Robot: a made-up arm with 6 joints.
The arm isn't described. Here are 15 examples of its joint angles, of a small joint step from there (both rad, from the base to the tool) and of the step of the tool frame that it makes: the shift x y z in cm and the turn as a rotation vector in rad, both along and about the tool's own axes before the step.
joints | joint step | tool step
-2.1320 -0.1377 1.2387 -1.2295 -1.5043 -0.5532 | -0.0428 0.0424 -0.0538 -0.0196 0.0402 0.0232 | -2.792 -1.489 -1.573 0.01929 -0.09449 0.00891
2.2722 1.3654 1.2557 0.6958 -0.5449 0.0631 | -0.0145 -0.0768 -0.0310 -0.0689 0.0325 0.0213 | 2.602 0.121 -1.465 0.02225 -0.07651 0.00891
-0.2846 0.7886 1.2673 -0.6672 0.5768 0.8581 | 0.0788 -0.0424 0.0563 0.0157 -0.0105 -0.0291 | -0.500 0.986 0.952 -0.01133 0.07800 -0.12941
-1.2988 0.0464 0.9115 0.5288 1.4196 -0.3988 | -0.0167 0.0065 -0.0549 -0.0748 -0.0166 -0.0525 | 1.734 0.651 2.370 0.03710 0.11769 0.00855
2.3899 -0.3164 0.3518 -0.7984 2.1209 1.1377 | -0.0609 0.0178 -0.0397 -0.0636 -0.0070 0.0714 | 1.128 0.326 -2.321 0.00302 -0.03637 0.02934
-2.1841 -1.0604 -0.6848 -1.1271 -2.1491 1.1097 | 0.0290 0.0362 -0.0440 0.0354 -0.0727 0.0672 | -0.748 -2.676 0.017 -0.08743 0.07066 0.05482
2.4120 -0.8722 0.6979 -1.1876 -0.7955 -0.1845 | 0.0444 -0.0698 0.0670 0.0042 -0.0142 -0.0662 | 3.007 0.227 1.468 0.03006 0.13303 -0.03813
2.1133 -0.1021 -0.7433 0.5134 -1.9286 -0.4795 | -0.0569 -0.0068 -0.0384 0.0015 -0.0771 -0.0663 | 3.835 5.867 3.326 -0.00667 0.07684 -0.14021
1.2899 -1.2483 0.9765 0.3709 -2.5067 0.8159 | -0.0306 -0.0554 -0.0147 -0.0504 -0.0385 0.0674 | 2.006 -1.480 -1.193 -0.07569 -0.02575 0.05652
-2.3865 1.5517 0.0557 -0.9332 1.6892 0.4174 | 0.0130 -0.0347 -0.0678 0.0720 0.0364 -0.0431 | 0.095 -2.492 2.089 -0.03883 0.00117 0.02701
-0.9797 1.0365 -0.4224 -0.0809 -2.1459 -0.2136 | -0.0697 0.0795 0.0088 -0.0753 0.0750 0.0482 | 1.612 -5.734 0.117 0.11755 -0.06931 0.03880
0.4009 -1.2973 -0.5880 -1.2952 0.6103 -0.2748 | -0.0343 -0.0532 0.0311 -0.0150 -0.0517 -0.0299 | 0.679 0.046 -0.068 0.04186 0.08244 -0.04936
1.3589 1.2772 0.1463 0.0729 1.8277 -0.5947 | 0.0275 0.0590 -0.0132 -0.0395 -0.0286 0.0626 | 0.669 0.337 -4.088 0.03478 -0.03069 0.01391
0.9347 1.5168 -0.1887 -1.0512 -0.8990 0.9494 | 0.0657 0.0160 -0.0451 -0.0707 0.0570 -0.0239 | 0.085 0.591 0.033 0.07893 -0.06937 0.00198
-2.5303 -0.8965 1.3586 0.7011 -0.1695 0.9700 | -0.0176 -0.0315 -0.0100 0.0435 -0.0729 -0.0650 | 2.919 0.690 1.495 -0.06935 0.10547 -0.05306
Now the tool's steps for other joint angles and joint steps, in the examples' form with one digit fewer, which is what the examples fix.
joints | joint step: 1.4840 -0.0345 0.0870 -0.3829 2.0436 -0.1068 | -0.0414 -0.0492 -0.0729 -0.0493 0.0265 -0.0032
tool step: 0.25 0.17 4.85 -0.0387 0.0538 -0.0044
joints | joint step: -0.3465 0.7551 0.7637 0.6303 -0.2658 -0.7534 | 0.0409 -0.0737 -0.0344 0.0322 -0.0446 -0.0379
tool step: 4.49 1.76 -1.22 0.0008 -0.0513 -0.1119
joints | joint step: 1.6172 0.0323 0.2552 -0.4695 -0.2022 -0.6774 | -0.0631 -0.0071 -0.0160 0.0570 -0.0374 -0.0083
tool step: 1.70 0.03 3.06 0.0651 -0.0600 -0.0977
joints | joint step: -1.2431 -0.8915 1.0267 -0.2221 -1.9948 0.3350 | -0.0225 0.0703 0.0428 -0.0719 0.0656 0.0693
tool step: -5.60 -3.54 -5.29 0.0515 -0.2219 0.0804
